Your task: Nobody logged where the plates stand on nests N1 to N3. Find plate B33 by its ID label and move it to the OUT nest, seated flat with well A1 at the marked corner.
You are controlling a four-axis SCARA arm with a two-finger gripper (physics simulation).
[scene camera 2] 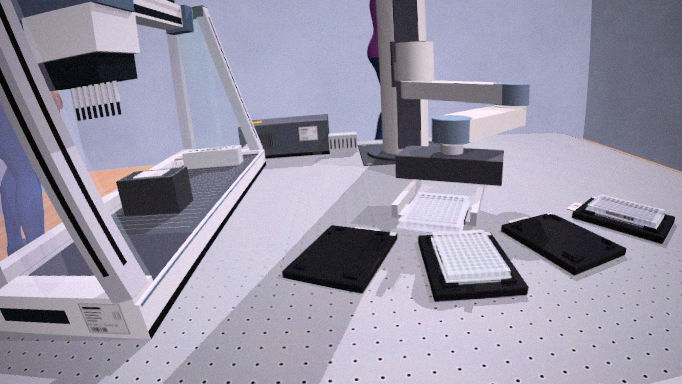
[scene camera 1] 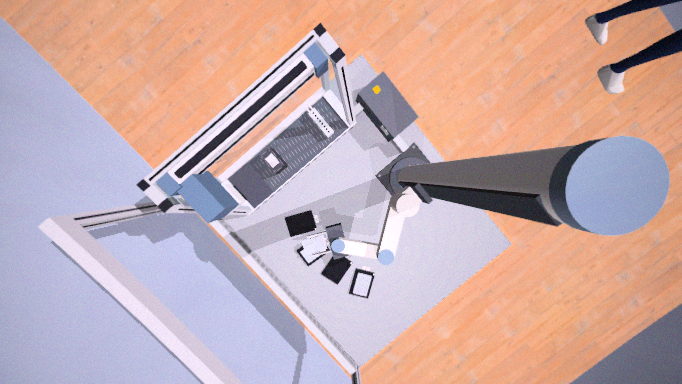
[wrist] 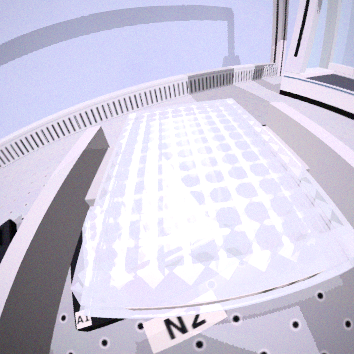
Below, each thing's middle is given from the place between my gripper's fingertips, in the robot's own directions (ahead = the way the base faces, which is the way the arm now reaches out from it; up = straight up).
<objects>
Right now the black nest labelled N2 [scene camera 2: 515,286] is 6 cm below my hand, 5 cm to the left of it and 1 cm ahead of it. The rest, counted from my hand: black nest labelled N3 [scene camera 2: 345,258]: 13 cm to the right, 6 cm below, 3 cm behind; then label reading N2 [wrist: 177,327]: 7 cm below, 7 cm behind, 5 cm to the left; then white well plate [scene camera 2: 435,214]: 2 cm behind, 1 cm to the left, 1 cm below.
</objects>
